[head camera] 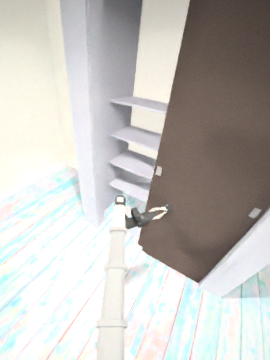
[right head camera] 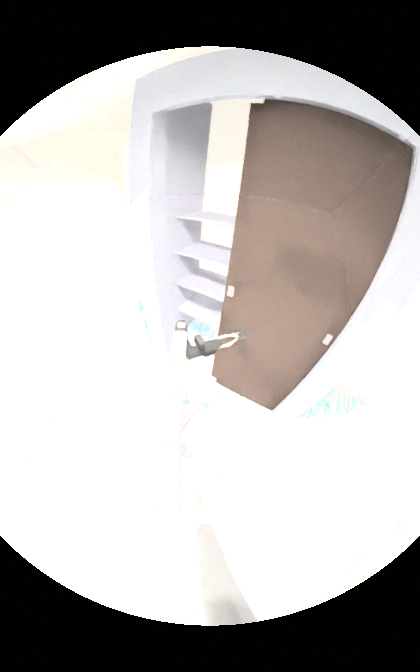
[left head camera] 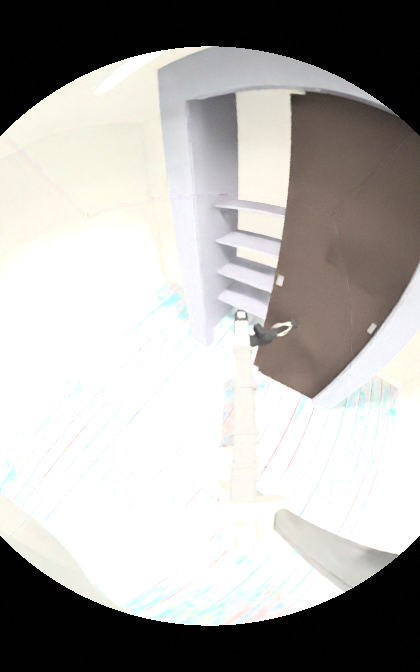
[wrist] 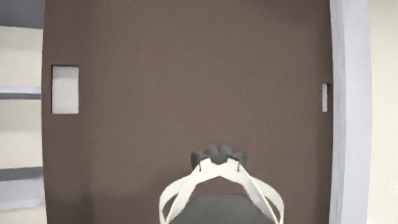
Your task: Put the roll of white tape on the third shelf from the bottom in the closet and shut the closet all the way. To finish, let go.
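Frame: origin at the robot's base, x back, y left, z down, level; centimetres.
Where they show: gripper, fingertip midpoint: (head camera: 171,206) (wrist: 217,156).
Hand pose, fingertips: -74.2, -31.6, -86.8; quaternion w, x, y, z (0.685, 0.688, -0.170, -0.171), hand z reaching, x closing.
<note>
Each offset is from my fingertips to the top centre of the thing, as dx, dy, dz. "spot": to the spot under its first point.
The closet stands open on its left side, where several grey shelves show. The third shelf from the bottom @[spot: -76.5, +19.6, -12.0] (head camera: 137,137) (left head camera: 250,243) (right head camera: 206,253) has no tape visible on its exposed part; its right part is hidden. The roll of white tape does not show in any view. The brown sliding door (head camera: 215,125) (left head camera: 325,200) (right head camera: 290,225) (wrist: 200,60) covers the right side of the closet. My gripper (head camera: 169,207) (left head camera: 294,324) (right head camera: 242,334) (wrist: 217,156) is shut, with its fingertips together and empty. It points right, in front of the lower part of the door.
A pale recessed handle @[spot: -25.4, +6.2, -8.3] (head camera: 158,171) (left head camera: 280,280) (right head camera: 230,291) (wrist: 65,90) is near the door's left edge; another @[spot: +10.6, -45.0, -8.6] (head camera: 255,213) (left head camera: 372,328) (right head camera: 327,339) (wrist: 325,97) is near the right post. The closet's left post @[spot: -53.1, +67.0, -37.1] (head camera: 77,110) (left head camera: 177,175) stands beside the opening.
</note>
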